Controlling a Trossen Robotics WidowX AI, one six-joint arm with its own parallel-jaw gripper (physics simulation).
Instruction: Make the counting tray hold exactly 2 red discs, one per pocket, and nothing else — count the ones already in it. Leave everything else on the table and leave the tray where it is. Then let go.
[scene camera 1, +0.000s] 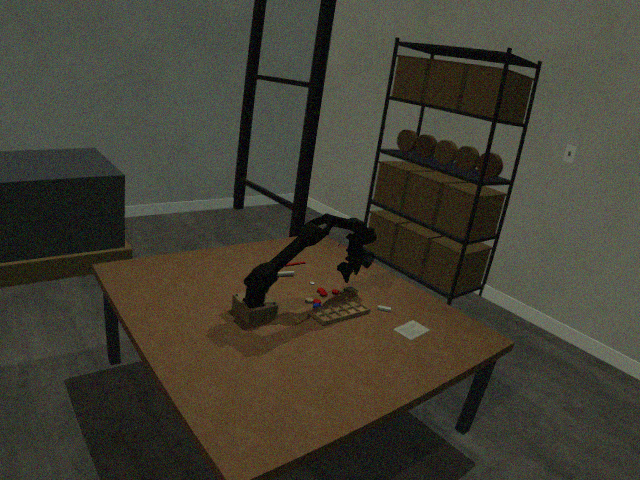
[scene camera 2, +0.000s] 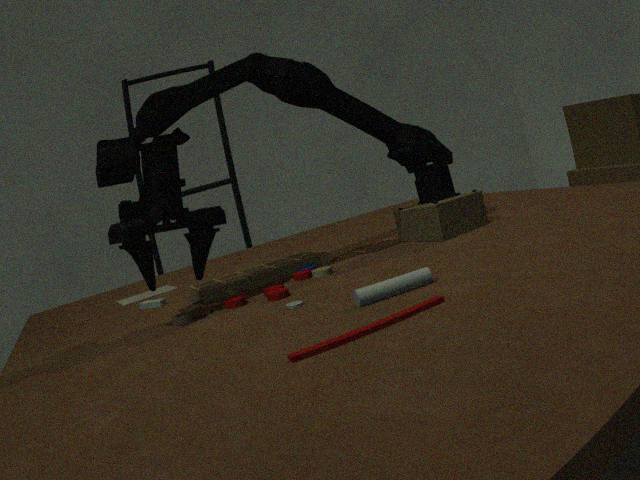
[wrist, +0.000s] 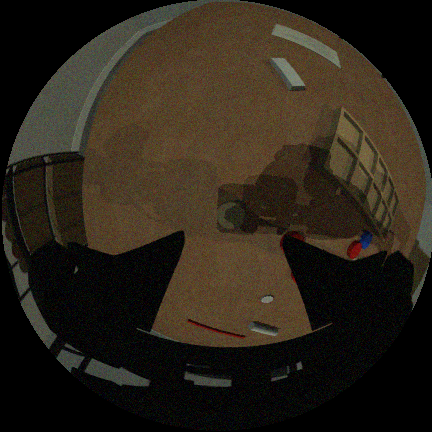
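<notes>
My gripper (scene camera 1: 355, 274) (scene camera 2: 176, 284) (wrist: 234, 238) is open and empty, above the table beside the tray. A dim greyish disc (wrist: 225, 215) lies in shadow below the fingers in the wrist view. The wooden counting tray (scene camera 1: 324, 321) (scene camera 2: 207, 292) (wrist: 335, 137) has two rows of pockets; no disc shows in the pockets visible in the wrist view. Red discs lie outside it: one (scene camera 1: 335, 291) (scene camera 2: 235, 302), a close or stacked group (scene camera 1: 322, 291) (scene camera 2: 276, 293), and one (scene camera 1: 316, 301) (scene camera 2: 302, 275) (wrist: 354, 249) by the blue disc (scene camera 1: 316, 305) (scene camera 2: 306, 268) (wrist: 366, 240). A finger partly hides red discs in the wrist view.
A beige disc (scene camera 1: 309, 300) (scene camera 2: 322, 270), small white disc (scene camera 1: 312, 283) (scene camera 2: 294, 304) (wrist: 267, 299), white cylinder (scene camera 1: 285, 273) (scene camera 2: 392, 287) (wrist: 263, 328) and red rod (scene camera 1: 295, 264) (scene camera 2: 366, 328) (wrist: 216, 328) lie nearby. A white block (scene camera 1: 384, 308) (scene camera 2: 151, 304) (wrist: 288, 74) and pale square (scene camera 1: 411, 329) lie beyond the tray.
</notes>
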